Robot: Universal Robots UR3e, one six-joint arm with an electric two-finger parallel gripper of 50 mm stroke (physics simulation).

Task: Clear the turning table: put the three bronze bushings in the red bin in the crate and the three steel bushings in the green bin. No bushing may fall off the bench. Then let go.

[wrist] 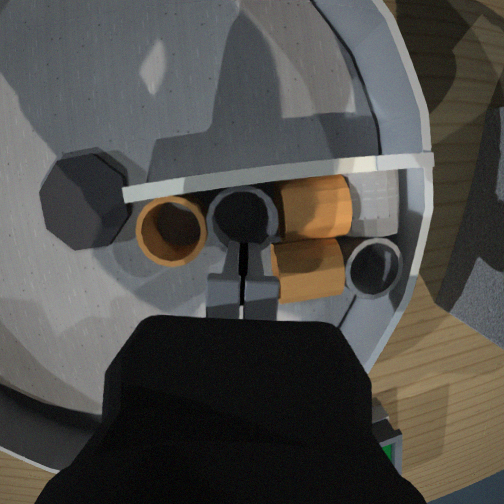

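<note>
Six bushings sit in a cluster on the grey turning table (150, 100), just below a pale bar (277, 175). A bronze bushing (171, 230) stands at the left with its bore facing me. A steel bushing (243, 215) stands beside it. Two bronze bushings (315, 206) (309, 270) lie on their sides to the right. A steel bushing (374, 202) lies at the far right, and another steel one (374, 267) stands below it. My gripper (242, 252) is shut and empty, its fingertips just below the middle steel bushing and left of the lower bronze one.
A black hexagonal hub (85, 200) stands left of the cluster. The table's raised rim (400, 100) curves down the right side, with the wooden bench (450, 360) beyond it. A small green patch (387, 451) shows at the lower right. The black wrist body hides the lower middle.
</note>
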